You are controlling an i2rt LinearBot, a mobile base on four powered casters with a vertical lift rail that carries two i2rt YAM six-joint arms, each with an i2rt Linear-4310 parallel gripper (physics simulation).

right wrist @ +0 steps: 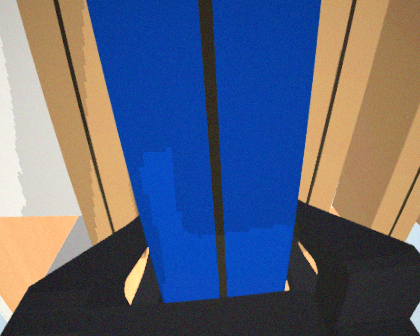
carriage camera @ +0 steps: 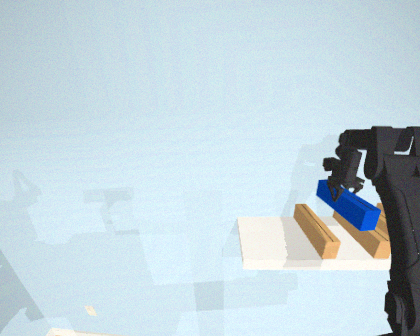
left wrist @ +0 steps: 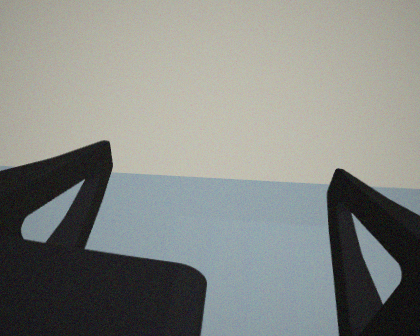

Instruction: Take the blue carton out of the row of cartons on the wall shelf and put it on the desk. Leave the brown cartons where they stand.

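Places are measured from the left arm's base along level axes (x back, y right, z up), in millimetres.
Where they show: left gripper, between the fingertips: (left wrist: pixel 220 166); right gripper, between the fingertips: (right wrist: pixel 216 201) (carriage camera: pixel 340 200).
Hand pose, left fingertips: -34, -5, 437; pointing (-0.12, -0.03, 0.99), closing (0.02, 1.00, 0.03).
Things, the pixels of their top centre, and the offset from my left fingertips, as dx, dy, dz. Level surfaces: height alone.
- blue carton, centre of its top: (right wrist: pixel 225 289) (carriage camera: pixel 344 192) -379, +911, -340
- wall shelf, height of its surface: dz -547
- third brown carton, centre of its top: (carriage camera: pixel 386 218) -348, +1107, -467
- orange wooden surface, height of its surface: dz -1835
The blue carton (carriage camera: pixel 357 212) (right wrist: pixel 255 125) is held above the row on the wall shelf (carriage camera: pixel 262 240). My right gripper (carriage camera: pixel 346 195) (right wrist: pixel 216 201) is shut on it, one finger on each side. In the carriage camera a brown carton (carriage camera: pixel 315 230) stands on the shelf left of it, another brown carton (carriage camera: pixel 381 250) stands below and to the right, and part of a third brown carton (carriage camera: pixel 384 220) shows behind. My left gripper (left wrist: pixel 220 166) is open and empty. A light edge, apparently of the desk (carriage camera: pixel 62 331), shows at the bottom left of the carriage camera.
The right arm hides the shelf's right end in the carriage camera. In the right wrist view, brown cartons stand lower on both sides of the blue one, and an orange wooden surface (right wrist: pixel 32 242) shows at the lower left. A pale blue wall (carriage camera: pixel 150 100) is behind.
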